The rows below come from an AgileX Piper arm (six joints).
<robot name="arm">
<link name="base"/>
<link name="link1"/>
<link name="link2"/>
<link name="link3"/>
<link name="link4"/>
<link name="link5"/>
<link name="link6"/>
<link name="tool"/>
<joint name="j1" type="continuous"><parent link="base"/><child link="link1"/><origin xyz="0.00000 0.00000 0.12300" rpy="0.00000 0.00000 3.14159"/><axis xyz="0 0 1"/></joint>
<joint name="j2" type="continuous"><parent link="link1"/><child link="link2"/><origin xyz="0.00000 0.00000 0.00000" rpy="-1.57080 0.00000 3.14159"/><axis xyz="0 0 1"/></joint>
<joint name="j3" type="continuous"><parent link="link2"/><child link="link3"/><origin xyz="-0.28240 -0.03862 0.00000" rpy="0.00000 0.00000 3.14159"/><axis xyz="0 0 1"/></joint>
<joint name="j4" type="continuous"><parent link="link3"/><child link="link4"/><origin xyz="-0.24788 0.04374 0.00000" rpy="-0.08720 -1.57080 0.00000"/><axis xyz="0 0 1"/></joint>
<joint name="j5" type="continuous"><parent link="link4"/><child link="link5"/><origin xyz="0.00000 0.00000 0.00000" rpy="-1.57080 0.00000 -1.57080"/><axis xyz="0 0 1"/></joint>
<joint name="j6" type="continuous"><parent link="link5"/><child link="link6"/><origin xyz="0.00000 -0.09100 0.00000" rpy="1.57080 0.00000 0.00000"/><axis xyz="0 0 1"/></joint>
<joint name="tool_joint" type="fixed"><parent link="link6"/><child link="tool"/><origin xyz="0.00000 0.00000 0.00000"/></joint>
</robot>
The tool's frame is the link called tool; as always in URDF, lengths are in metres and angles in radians. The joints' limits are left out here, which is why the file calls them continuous.
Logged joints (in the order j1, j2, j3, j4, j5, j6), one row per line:
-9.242 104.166 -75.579 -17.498 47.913 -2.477
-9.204 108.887 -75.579 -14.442 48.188 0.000
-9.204 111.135 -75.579 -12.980 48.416 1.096
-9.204 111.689 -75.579 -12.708 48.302 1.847
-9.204 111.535 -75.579 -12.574 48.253 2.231
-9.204 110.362 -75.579 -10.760 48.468 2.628
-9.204 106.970 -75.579 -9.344 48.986 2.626
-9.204 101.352 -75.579 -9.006 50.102 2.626
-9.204 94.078 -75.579 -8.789 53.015 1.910
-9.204 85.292 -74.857 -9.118 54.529 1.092
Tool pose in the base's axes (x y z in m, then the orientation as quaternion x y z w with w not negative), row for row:
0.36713 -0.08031 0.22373 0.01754 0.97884 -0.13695 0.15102
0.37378 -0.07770 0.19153 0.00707 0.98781 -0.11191 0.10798
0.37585 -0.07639 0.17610 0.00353 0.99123 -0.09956 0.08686
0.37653 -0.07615 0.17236 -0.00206 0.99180 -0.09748 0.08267
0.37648 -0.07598 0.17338 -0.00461 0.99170 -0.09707 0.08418
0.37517 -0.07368 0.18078 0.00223 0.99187 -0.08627 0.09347
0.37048 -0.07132 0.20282 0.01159 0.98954 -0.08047 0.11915
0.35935 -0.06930 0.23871 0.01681 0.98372 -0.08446 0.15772
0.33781 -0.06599 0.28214 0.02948 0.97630 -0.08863 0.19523
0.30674 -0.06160 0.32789 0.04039 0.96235 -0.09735 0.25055
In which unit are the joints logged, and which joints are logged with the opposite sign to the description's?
The joints are logged in degrees. Opposite sign: j6.
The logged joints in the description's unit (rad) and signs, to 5 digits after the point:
-0.16130 1.81804 -1.31910 -0.30540 0.83624 0.04323
-0.16064 1.90044 -1.31910 -0.25206 0.84104 0.00000
-0.16064 1.93967 -1.31910 -0.22654 0.84502 -0.01913
-0.16064 1.94934 -1.31910 -0.22180 0.84303 -0.03224
-0.16064 1.94665 -1.31910 -0.21946 0.84217 -0.03894
-0.16064 1.92618 -1.31910 -0.18780 0.84593 -0.04587
-0.16064 1.86698 -1.31910 -0.16308 0.85497 -0.04583
-0.16064 1.76893 -1.31910 -0.15718 0.87444 -0.04583
-0.16064 1.64197 -1.31910 -0.15340 0.92529 -0.03334
-0.16064 1.48863 -1.30650 -0.15914 0.95171 -0.01906

